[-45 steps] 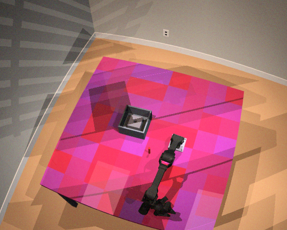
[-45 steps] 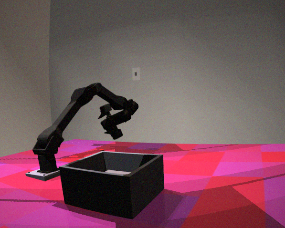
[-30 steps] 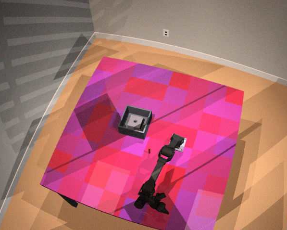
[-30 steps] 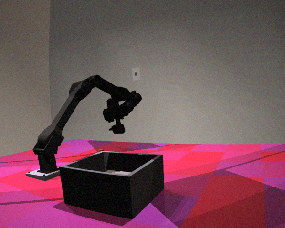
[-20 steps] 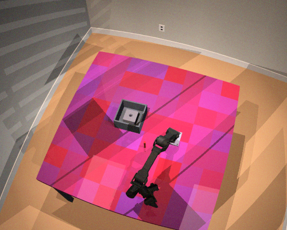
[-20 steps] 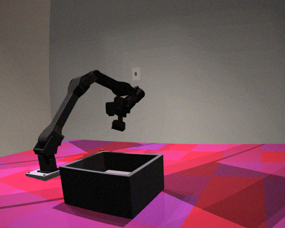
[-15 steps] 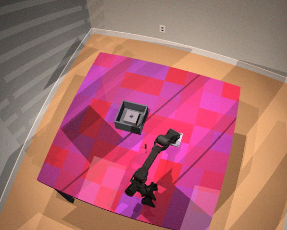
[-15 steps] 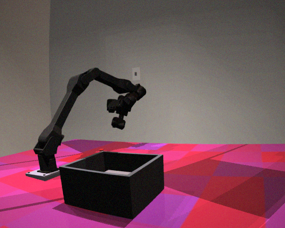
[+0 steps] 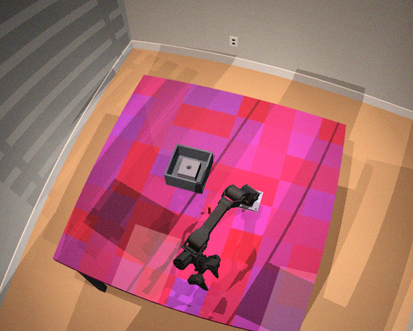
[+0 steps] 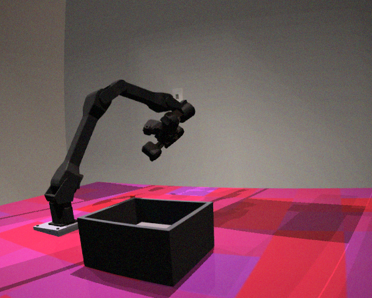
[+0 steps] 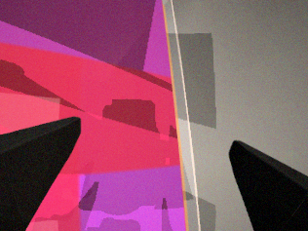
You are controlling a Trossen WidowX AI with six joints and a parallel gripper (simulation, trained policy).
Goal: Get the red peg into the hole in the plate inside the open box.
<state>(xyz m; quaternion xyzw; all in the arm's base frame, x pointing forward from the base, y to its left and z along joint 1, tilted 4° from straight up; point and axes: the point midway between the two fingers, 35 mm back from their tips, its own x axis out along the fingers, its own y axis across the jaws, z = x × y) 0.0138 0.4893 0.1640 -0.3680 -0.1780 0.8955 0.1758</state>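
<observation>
Right now the red peg is 38 cm to the right of my gripper tip, 17 cm ahead of it and 11 cm below it. Round my gripper tip: dark box 55 cm to the right, 35 cm ahead, 12 cm below; grey plate 55 cm to the right, 35 cm ahead, 11 cm below.
</observation>
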